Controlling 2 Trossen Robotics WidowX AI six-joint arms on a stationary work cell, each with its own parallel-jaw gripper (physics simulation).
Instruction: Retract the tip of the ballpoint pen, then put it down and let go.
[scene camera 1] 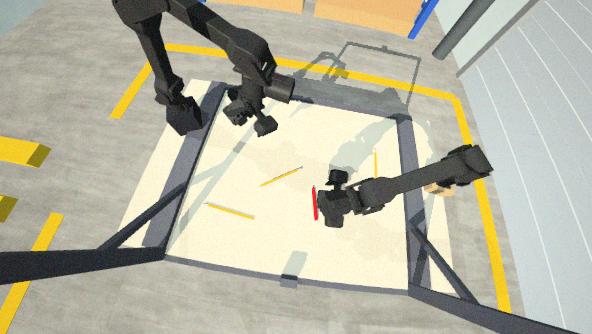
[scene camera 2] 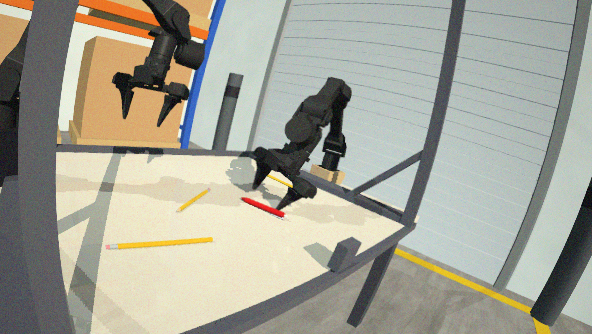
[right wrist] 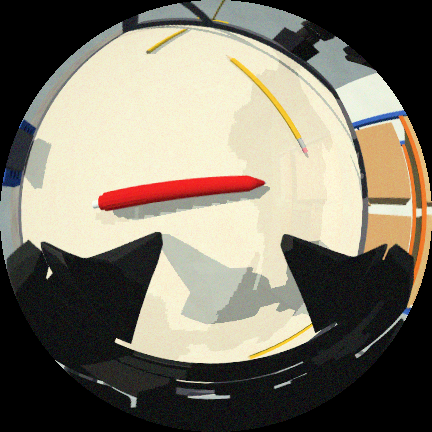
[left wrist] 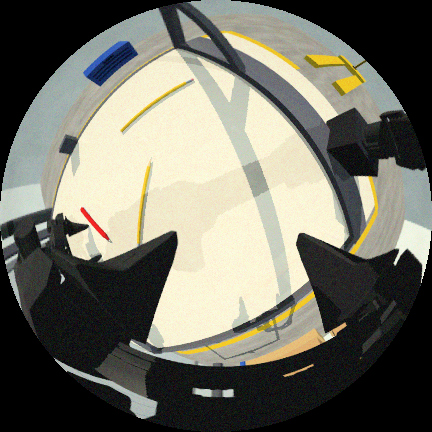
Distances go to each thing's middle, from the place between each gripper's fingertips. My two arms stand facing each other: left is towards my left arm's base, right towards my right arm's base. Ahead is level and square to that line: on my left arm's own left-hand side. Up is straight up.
The red ballpoint pen point(right wrist: 174, 189) lies 27 cm to the right of my left hand, 17 cm behind it and 14 cm below it. Also, from my left hand: grey block point(scene camera 2: 345, 251): 43 cm behind, 24 cm to the right, 12 cm below.
Right now my right hand is 3 cm past the red ballpoint pen and 3 cm to the right of it. Also, from my right hand: grey block: 29 cm behind, 7 cm to the left, 2 cm above.
